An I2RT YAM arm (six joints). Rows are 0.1 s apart.
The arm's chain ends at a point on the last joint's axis. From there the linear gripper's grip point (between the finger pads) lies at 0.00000 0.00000 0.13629 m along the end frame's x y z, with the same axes.
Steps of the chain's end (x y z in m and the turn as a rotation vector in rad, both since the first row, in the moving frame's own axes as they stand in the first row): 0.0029, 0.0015, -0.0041, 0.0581, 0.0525, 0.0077; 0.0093, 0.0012, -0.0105, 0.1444, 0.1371, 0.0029; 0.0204, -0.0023, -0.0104, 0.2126, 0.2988, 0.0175; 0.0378, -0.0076, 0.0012, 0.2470, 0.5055, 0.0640; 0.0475, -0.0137, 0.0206, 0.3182, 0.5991, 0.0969; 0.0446, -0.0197, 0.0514, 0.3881, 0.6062, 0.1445
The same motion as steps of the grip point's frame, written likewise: 0.0101, -0.0064, -0.0045, 0.0581, 0.0525, 0.0077; 0.0279, -0.0183, -0.0132, 0.1444, 0.1371, 0.0029; 0.0605, -0.0303, -0.0195, 0.2126, 0.2988, 0.0175; 0.1041, -0.0373, -0.0198, 0.2470, 0.5055, 0.0640; 0.1249, -0.0499, -0.0096, 0.3182, 0.5991, 0.0969; 0.1236, -0.0623, 0.0177, 0.3881, 0.6062, 0.1445
